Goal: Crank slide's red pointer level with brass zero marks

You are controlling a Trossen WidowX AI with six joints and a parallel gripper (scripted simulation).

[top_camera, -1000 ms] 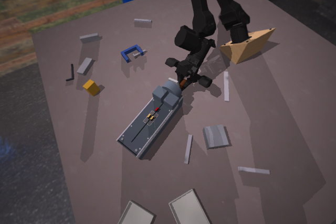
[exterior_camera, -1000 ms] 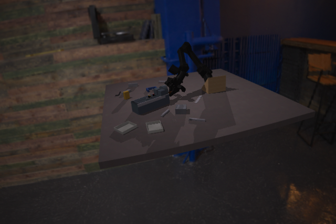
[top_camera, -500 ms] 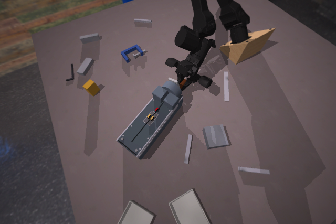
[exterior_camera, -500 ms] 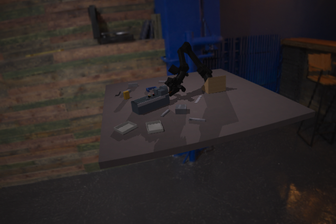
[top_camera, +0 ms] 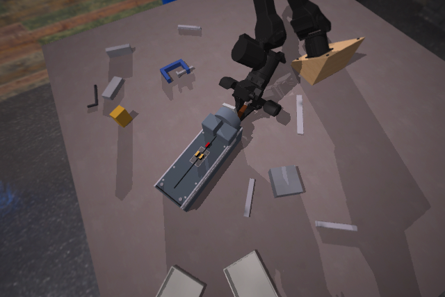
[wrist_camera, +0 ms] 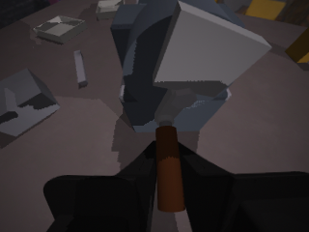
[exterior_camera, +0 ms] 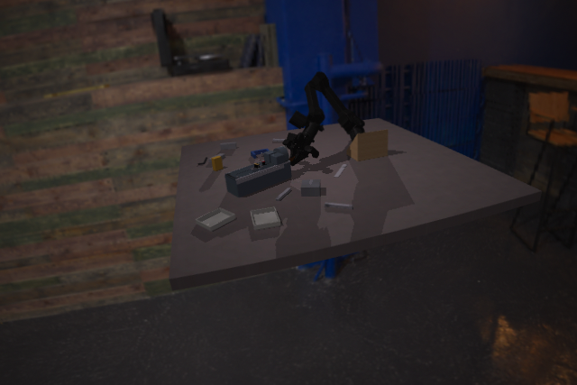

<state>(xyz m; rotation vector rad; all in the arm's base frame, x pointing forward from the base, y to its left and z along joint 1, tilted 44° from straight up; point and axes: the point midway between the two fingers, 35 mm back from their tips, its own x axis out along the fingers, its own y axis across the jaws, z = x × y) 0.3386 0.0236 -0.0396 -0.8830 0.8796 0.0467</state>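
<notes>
Now: gripper tip 2 cm below the brown crank handle, 2 cm past it and 1 cm to the left of it. From my gripper tip the other things lie so: grey block 22 cm to the left, 2 cm below, 1 cm behind; blue clamp 31 cm to the right, 6 cm ahead, 3 cm below; red pointer 12 cm ahead, 5 cm above, 4 cm to the left.
</notes>
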